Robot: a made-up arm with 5 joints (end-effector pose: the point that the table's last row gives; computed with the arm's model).
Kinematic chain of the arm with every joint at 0, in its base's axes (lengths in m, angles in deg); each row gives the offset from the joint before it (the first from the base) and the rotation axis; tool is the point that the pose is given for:
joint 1: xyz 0 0 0.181 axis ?
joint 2: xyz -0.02 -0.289 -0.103 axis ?
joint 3: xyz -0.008 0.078 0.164 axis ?
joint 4: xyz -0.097 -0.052 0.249 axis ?
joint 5: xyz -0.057 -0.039 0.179 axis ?
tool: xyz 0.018 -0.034 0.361
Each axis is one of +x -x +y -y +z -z.
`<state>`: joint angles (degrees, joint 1 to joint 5).
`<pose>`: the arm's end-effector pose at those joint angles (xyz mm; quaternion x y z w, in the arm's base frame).
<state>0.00 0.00 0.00 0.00 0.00</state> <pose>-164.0 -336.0 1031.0 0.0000 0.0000 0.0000 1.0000</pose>
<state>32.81 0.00 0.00 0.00 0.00</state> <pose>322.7 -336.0 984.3 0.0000 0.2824 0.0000 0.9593</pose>
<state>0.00 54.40 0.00 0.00 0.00</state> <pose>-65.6 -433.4 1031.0 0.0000 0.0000 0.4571 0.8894</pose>
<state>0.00 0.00 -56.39 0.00 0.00</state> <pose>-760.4 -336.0 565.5 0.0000 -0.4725 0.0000 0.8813</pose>
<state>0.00 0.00 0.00 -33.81 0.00</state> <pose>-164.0 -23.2 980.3 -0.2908 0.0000 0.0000 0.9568</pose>
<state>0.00 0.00 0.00 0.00 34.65</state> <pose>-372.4 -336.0 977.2 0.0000 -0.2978 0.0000 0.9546</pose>
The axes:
joint 1: +y
joint 2: +z
joint 3: +y
joint 4: +x
joint 5: -y

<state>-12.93 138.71 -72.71 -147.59 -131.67</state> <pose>119.4 -530.9 479.6 -0.0450 0.1281 -0.1094 0.9847</pose>
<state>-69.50 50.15 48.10 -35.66 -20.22</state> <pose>-471.9 272.4 467.9 -0.6357 -0.0945 0.0466 0.7647</pose>
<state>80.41 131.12 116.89 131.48 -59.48</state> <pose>-37.6 -253.4 -23.3 0.1422 -0.9466 0.1015 0.2710</pose>
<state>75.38 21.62 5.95 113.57 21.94</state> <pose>29.4 -785.0 319.0 0.5836 0.4102 -0.5726 0.4042</pose>
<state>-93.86 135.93 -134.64 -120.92 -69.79</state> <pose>-78.0 -691.6 126.4 0.1657 -0.6411 0.2750 0.6971</pose>
